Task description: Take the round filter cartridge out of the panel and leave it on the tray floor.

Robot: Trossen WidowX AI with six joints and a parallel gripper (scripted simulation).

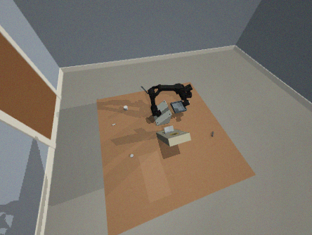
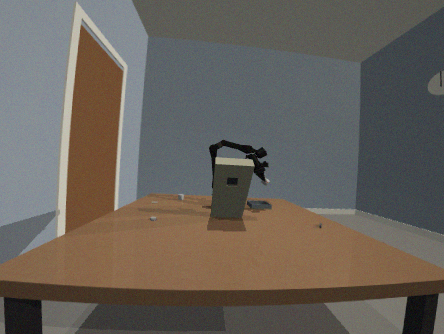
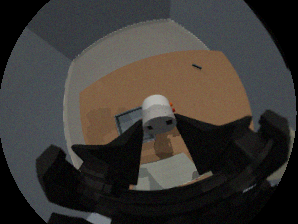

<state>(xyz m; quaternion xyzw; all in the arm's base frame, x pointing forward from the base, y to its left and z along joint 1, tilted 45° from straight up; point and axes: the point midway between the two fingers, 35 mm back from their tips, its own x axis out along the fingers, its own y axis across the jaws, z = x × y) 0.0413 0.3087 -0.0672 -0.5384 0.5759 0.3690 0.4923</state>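
Right now my gripper tip is 10 cm past the tray and 20 cm above it. From my gripper tip the other things lie so: round filter cartridge right at my gripper tip; then service panel 29 cm ahead, 29 cm to the right, 4 cm below.
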